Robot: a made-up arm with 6 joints. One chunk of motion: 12 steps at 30 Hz.
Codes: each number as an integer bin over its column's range. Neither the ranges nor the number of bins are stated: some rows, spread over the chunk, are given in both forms.
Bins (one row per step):
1: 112 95 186 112 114 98
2: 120 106 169 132 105 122
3: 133 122 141 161 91 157
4: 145 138 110 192 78 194
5: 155 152 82 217 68 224
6: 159 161 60 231 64 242
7: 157 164 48 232 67 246
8: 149 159 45 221 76 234
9: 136 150 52 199 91 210
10: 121 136 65 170 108 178
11: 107 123 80 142 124 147
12: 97 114 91 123 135 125
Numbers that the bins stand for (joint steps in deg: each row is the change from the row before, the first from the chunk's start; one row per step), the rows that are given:
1: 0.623 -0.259 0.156 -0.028 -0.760 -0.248
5: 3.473 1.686 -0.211 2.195 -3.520 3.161
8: 3.075 1.925 -0.341 2.280 -3.040 3.432
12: -0.371 0.389 -0.179 0.205 0.500 0.482
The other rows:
2: 1.153 0.116 0.096 0.395 -1.300 0.401
3: 2.015 0.662 -0.002 1.009 -2.140 1.348
4: 2.810 1.208 -0.112 1.666 -2.920 2.349
6: 3.738 1.993 -0.288 2.492 -3.760 3.648
7: 3.605 2.095 -0.331 2.513 -3.580 3.756
9: 2.213 1.618 -0.316 1.814 -2.140 2.782
10: 1.219 1.140 -0.271 1.200 -1.120 1.916
11: 0.291 0.696 -0.218 0.607 -0.160 1.078

